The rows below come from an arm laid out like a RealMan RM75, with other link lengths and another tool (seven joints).
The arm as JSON. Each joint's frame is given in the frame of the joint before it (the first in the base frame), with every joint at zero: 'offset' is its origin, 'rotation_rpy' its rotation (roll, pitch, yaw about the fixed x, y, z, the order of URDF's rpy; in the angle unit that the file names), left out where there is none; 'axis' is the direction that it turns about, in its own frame. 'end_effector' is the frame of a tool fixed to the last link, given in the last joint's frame.
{
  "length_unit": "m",
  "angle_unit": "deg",
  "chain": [
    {
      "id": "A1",
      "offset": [
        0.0,
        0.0,
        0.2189
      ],
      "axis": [
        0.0,
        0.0,
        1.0
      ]
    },
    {
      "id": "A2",
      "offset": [
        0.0,
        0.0,
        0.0
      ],
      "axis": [
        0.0,
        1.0,
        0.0
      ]
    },
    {
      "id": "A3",
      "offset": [
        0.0,
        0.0,
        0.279
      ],
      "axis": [
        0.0,
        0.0,
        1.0
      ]
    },
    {
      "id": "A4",
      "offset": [
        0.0,
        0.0,
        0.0
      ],
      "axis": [
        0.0,
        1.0,
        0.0
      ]
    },
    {
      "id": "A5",
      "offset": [
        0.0,
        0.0,
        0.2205
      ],
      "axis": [
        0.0,
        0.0,
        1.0
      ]
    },
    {
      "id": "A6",
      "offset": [
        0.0,
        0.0,
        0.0
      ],
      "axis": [
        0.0,
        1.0,
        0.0
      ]
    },
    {
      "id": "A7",
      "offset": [
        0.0,
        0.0,
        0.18
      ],
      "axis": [
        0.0,
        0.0,
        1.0
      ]
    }
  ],
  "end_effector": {
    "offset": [
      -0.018,
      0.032,
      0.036
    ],
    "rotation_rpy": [
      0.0,
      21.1,
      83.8
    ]
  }
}
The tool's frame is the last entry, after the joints.
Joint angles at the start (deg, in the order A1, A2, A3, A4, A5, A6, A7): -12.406 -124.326 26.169 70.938 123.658 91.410 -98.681
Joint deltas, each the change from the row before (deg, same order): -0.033 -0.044 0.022 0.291 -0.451 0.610 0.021; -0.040 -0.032 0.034 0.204 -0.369 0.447 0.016; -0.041 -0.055 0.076 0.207 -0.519 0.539 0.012; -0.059 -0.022 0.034 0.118 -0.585 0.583 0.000; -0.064 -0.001 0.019 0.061 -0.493 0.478 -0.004; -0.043 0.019 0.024 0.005 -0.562 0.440 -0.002; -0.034 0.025 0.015 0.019 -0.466 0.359 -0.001; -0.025 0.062 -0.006 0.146 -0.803 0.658 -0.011; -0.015 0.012 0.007 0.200 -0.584 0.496 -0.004; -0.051 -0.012 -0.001 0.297 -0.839 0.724 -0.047; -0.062 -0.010 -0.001 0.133 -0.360 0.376 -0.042
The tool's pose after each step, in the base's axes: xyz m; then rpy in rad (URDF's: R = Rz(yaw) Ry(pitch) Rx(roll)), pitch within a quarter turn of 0, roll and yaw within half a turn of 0. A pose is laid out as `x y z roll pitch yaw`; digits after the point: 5 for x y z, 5 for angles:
-0.34494 0.29233 -0.00791 -2.54707 0.06967 -0.72918
-0.34231 0.29231 -0.00758 -2.54474 0.06568 -0.73842
-0.33884 0.29228 -0.00742 -2.54092 0.05975 -0.75011
-0.33526 0.29223 -0.00716 -2.53564 0.05257 -0.76195
-0.33232 0.29224 -0.00689 -2.53096 0.04648 -0.77175
-0.32949 0.29227 -0.00651 -2.52509 0.04047 -0.78125
-0.32720 0.29230 -0.00605 -2.52028 0.03604 -0.78917
-0.32342 0.29216 -0.00467 -2.51246 0.03017 -0.80302
-0.32046 0.29202 -0.00364 -2.50719 0.02667 -0.81407
-0.31593 0.29187 -0.00227 -2.49912 0.02104 -0.83012
-0.31361 0.29182 -0.00177 -2.49580 0.01754 -0.83810

